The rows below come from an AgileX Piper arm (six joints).
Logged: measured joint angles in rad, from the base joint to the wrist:
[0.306 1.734 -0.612 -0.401 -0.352 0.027]
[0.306 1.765 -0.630 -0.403 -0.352 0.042]
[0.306 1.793 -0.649 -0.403 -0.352 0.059]
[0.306 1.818 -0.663 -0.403 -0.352 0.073]
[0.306 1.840 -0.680 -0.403 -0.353 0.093]
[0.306 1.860 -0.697 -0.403 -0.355 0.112]
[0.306 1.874 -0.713 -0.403 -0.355 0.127]
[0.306 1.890 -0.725 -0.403 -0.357 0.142]
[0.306 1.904 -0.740 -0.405 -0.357 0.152]
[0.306 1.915 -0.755 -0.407 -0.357 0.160]
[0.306 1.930 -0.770 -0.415 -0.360 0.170]
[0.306 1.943 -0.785 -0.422 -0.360 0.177]
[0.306 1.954 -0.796 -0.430 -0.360 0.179]
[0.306 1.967 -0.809 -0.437 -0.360 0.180]
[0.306 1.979 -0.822 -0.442 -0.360 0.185]
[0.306 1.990 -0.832 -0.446 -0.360 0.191]
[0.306 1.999 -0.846 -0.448 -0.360 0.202]
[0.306 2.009 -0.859 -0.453 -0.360 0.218]
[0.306 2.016 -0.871 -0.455 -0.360 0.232]
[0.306 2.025 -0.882 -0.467 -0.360 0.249]
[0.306 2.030 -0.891 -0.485 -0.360 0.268]
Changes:
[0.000 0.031 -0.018 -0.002 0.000 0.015]
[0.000 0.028 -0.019 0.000 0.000 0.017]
[0.000 0.025 -0.014 0.000 0.000 0.014]
[0.000 0.022 -0.017 0.000 -0.001 0.020]
[0.000 0.020 -0.017 0.000 -0.002 0.019]
[0.000 0.014 -0.016 0.000 0.000 0.015]
[0.000 0.016 -0.012 0.000 -0.002 0.015]
[0.000 0.014 -0.015 -0.002 0.000 0.010]
[0.000 0.011 -0.015 -0.002 0.000 0.008]
[0.000 0.015 -0.015 -0.008 -0.003 0.010]
[0.000 0.013 -0.015 -0.007 0.000 0.007]
[0.000 0.011 -0.011 -0.008 0.000 0.002]
[0.000 0.013 -0.013 -0.007 0.000 0.001]
[0.000 0.012 -0.013 -0.005 0.000 0.005]
[0.000 0.011 -0.010 -0.004 0.000 0.006]
[0.000 0.009 -0.014 -0.002 0.000 0.011]
[0.000 0.010 -0.013 -0.005 0.000 0.016]
[0.000 0.007 -0.012 -0.002 0.000 0.014]
[0.000 0.009 -0.011 -0.012 0.000 0.017]
[0.000 0.005 -0.009 -0.018 0.000 0.019]

